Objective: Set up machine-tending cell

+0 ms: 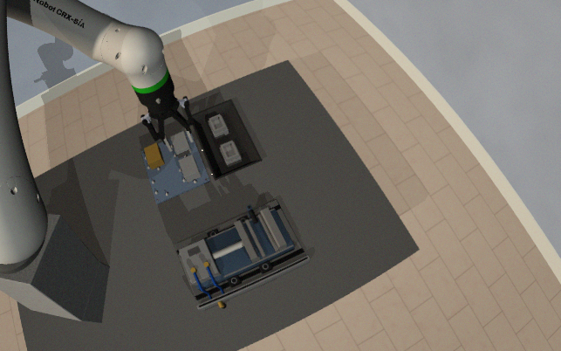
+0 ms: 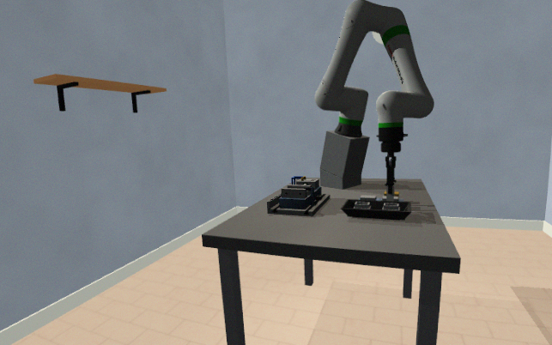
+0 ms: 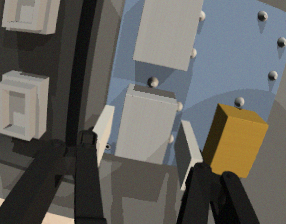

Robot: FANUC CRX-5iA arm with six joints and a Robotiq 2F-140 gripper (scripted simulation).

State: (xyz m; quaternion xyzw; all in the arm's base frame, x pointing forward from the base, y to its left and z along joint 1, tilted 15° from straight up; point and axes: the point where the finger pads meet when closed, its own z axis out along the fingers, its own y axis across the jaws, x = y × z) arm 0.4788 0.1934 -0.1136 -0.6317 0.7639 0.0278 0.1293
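Right now my hand is 9 cm past the brass blank, 2 cm to the right of it and 4 cm above it. Also, from my hand: white rod 5 cm behind, 36 cm to the right, 1 cm above; then vise 3 cm behind, 37 cm to the right, 2 cm below.
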